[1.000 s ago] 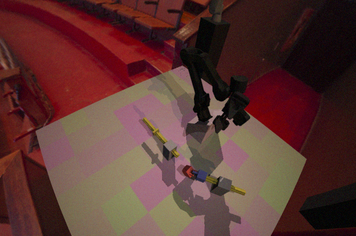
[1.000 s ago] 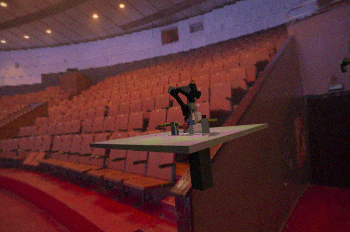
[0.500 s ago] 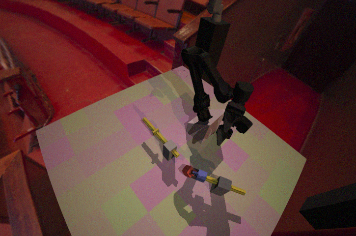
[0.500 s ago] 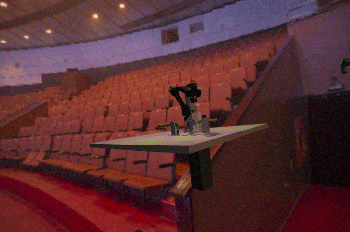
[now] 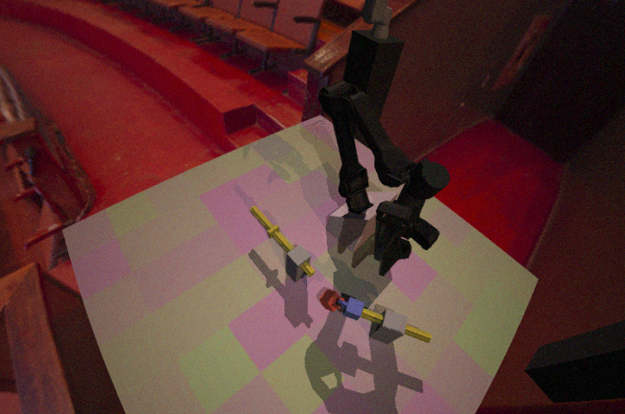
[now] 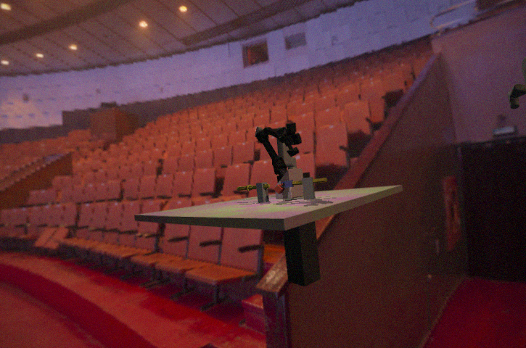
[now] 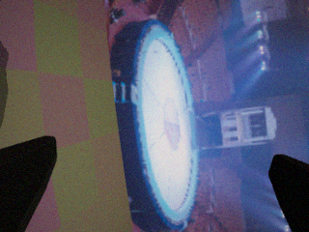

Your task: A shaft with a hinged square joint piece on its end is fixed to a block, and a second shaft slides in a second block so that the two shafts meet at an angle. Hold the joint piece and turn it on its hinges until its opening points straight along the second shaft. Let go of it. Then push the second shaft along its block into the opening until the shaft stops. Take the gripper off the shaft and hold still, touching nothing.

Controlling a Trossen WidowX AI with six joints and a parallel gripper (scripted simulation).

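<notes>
The red square joint piece lies 3 cm ahead of my gripper tip, 4 cm to the right of it and 26 cm below it.
</notes>
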